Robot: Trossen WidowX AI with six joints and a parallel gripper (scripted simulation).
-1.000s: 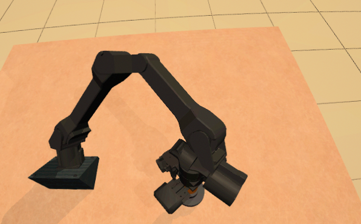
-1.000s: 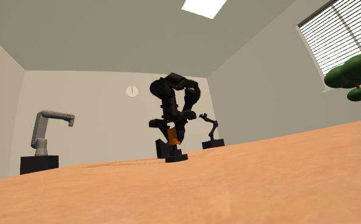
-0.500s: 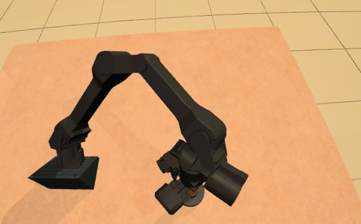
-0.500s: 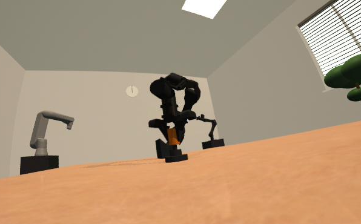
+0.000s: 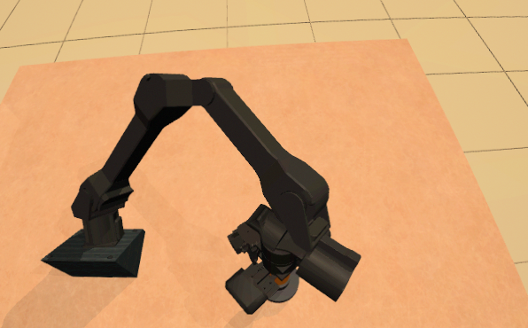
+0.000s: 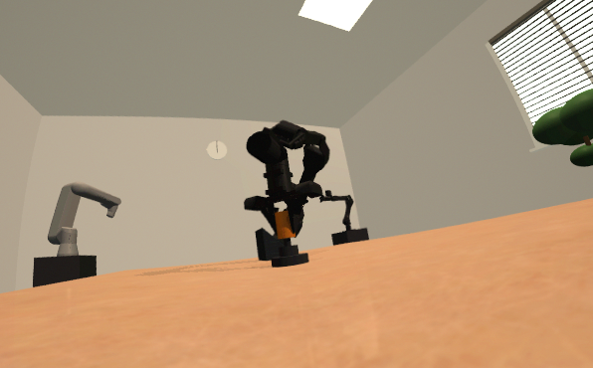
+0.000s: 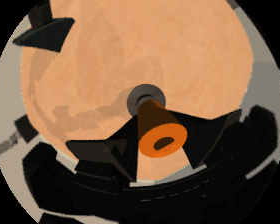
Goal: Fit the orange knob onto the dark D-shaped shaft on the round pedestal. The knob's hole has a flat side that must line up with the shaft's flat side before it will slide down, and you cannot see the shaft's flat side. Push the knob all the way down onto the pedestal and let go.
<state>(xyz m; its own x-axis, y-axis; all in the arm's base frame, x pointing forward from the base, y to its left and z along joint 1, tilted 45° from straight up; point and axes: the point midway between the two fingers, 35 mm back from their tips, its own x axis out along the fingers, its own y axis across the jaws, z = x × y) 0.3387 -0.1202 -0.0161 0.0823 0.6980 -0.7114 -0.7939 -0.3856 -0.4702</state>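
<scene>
The orange knob lies 20 mm above my gripper tip. From my gripper tip the other things lie so: dark round pedestal 40 mm below.
</scene>
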